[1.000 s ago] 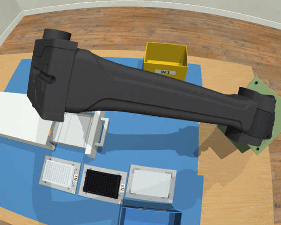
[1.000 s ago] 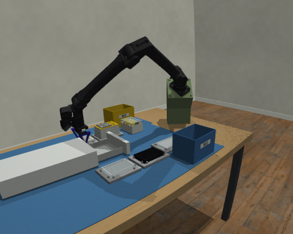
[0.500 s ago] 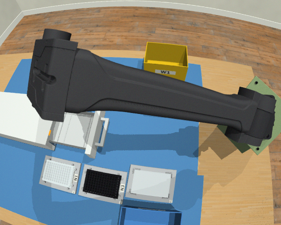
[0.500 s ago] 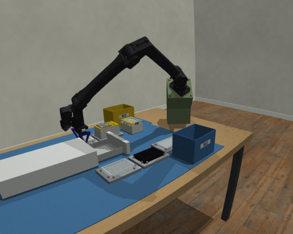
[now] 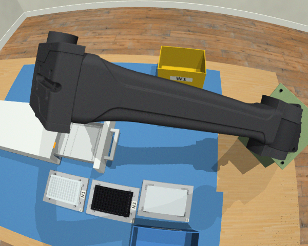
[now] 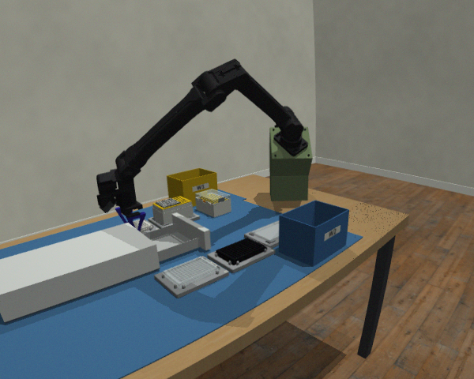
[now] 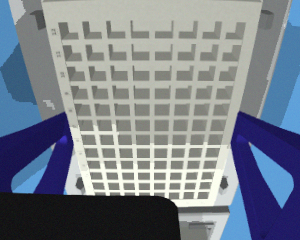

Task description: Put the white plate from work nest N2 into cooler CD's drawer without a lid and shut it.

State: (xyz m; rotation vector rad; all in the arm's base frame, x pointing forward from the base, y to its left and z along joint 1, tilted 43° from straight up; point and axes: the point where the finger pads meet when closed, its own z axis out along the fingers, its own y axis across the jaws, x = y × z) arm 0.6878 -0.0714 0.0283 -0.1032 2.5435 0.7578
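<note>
Now: the white plate right at my hand. The rest, counted from my hand: yellow tip box: 17 cm behind, 5 cm to the right, 4 cm above; then grey nest N2: 1 cm below; then drawer: 4 cm behind, 19 cm to the left.
</note>
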